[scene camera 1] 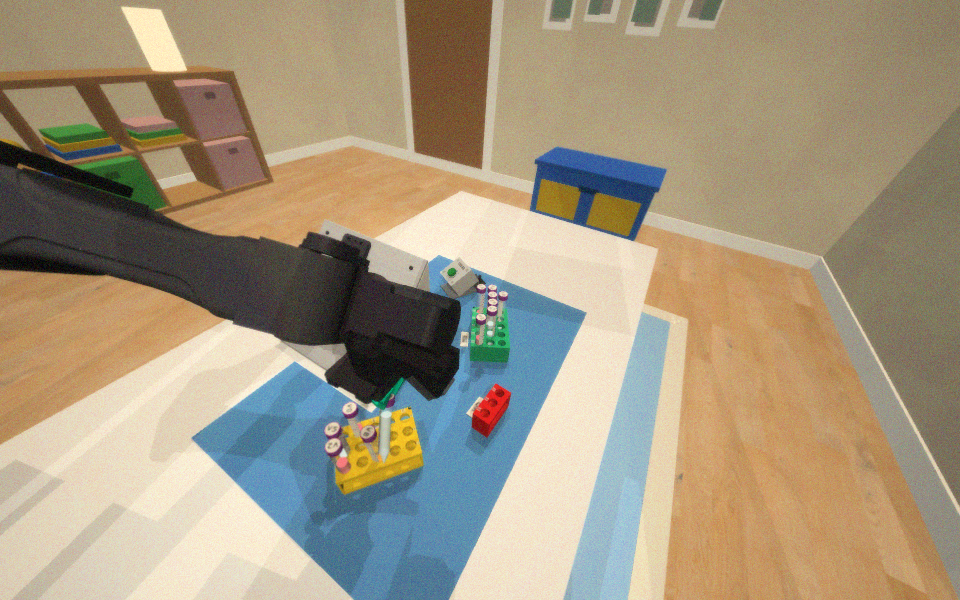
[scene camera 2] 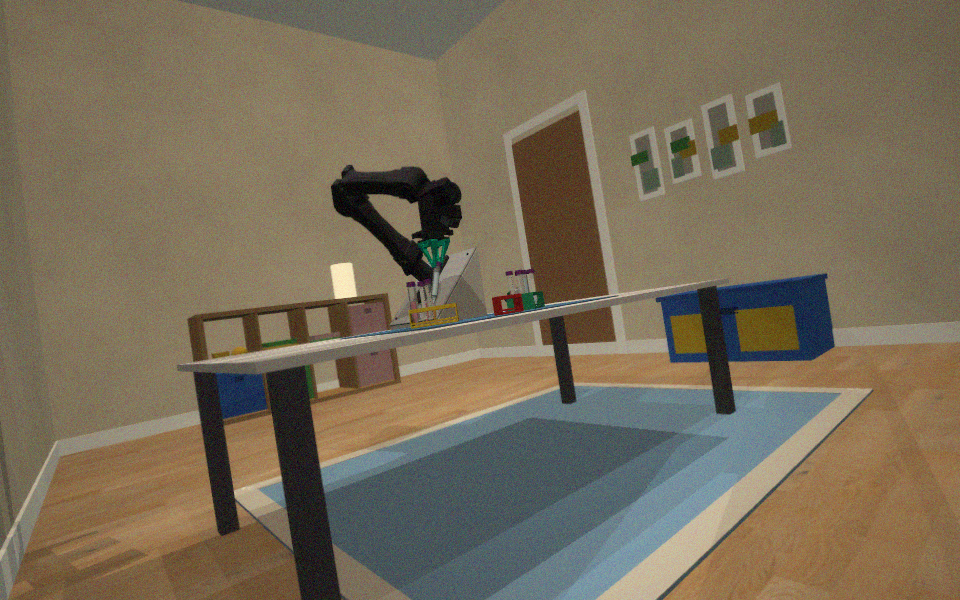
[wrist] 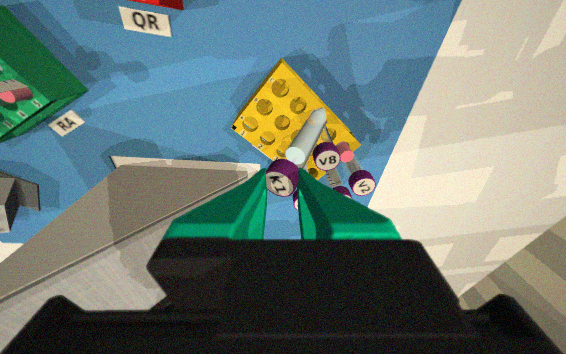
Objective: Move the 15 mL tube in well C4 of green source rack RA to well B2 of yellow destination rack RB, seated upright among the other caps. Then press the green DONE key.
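Frame: origin at the arm's base, x ahead, y left, z up, level; centimetres.
Seen in the pictures: gripper, between the fingertips: [scene camera 1: 385, 401] [scene camera 2: 437, 267] [wrist: 282, 176].
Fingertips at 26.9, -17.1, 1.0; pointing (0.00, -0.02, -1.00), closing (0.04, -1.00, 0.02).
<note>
A point is followed by its place in that frame, as x, y, z.
My gripper [scene camera 1: 392, 394] @[26.9, -17.1, 1.0] [scene camera 2: 436, 262] @[26.9, -17.1, 1.0] [wrist: 282, 176] @[26.9, -17.1, 1.0] is shut on the K1 tube [scene camera 1: 385, 428] @[28.3, -19.3, -2.0] [scene camera 2: 435, 281] @[28.5, -19.7, -3.0] [wrist: 307, 135] @[28.5, -19.0, -2.1], just at its purple cap. The tube hangs tip-down over the yellow rack RB [scene camera 1: 414, 461] @[31.1, -17.7, -13.3] [wrist: 281, 70] @[31.8, -17.0, -9.6], leaning a little in scene camera 2. I cannot tell which well its tip is over. Other purple-capped tubes, among them V8 [wrist: 327, 159] @[26.6, -20.8, -2.0] and V2 [wrist: 361, 182] @[24.3, -24.3, -2.1], stand in RB beside it. The green rack RA [scene camera 1: 488, 352] @[31.5, 8.1, -11.3] [wrist: 45, 55] @[31.5, 8.2, -13.7] holds several capped tubes. The green DONE key [scene camera 1: 451, 271] @[11.1, 24.9, -7.6] is on a grey box behind RA.
A red rack [scene camera 1: 486, 426] @[39.1, -7.3, -10.9] stands between and to the right of the two racks, with its QR label [wrist: 145, 21] @[35.0, -3.1, -14.4]. The RA label [wrist: 66, 122] @[23.8, 11.0, -14.4] lies by the green rack. A large grey sloped panel [scene camera 1: 396, 263] @[10.8, 5.2, 5.9] [scene camera 2: 460, 283] @[16.8, -1.5, -3.4] [wrist: 150, 185] @[16.9, 0.5, -10.1] stands close beside the arm.
</note>
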